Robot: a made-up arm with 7 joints.
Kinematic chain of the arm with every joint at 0, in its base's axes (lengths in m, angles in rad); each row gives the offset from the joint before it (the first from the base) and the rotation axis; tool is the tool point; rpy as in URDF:
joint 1: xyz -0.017 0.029 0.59 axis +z
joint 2: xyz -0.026 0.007 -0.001 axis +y
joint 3: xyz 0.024 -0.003 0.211 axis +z
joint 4: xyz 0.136 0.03 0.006 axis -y
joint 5: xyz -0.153 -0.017 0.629 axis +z
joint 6: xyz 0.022 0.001 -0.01 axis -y
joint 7: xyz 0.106 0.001 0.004 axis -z
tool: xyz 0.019 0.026 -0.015 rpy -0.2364 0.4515 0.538
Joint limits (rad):
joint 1: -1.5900..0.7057
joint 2: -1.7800..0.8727
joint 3: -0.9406..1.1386
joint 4: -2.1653..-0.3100
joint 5: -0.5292..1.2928
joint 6: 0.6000..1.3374
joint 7: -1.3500..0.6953
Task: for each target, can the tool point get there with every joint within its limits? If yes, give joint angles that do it. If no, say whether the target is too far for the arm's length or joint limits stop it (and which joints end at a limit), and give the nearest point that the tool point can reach.
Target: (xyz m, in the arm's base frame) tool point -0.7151 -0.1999 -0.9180
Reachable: no: too far | nearest point -0.4005 -0.3108 -0.0579 | short by 0.923 m
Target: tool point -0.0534 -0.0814 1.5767
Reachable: yes | joints 0.0444 -0.4865 -0.5563 -0.5774 1.1428 0.8514 0.2805
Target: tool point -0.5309 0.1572 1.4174
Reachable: yes | joints -0.3492 -1.3533 -0.1851 -0.9294 0.2679 0.7642 0.3149
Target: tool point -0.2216 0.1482 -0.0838
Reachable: no: joint limits stop it (at a limit: joint 1, joint 2, joint 4, joint 6, joint 7) | nearest point -0.0058 0.4481 -0.0232 | short by 0.374 m
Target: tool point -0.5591 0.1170 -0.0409
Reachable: no: joint limits stop it (at a limit: joint 1, joint 2, joint 4, joint 7) | nearest point -0.5788 -0.1091 0.1335 | short by 0.286 m
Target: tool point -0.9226 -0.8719 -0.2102
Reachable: no: too far | nearest point -0.5650 -0.5782 0.1530 | short by 0.588 m
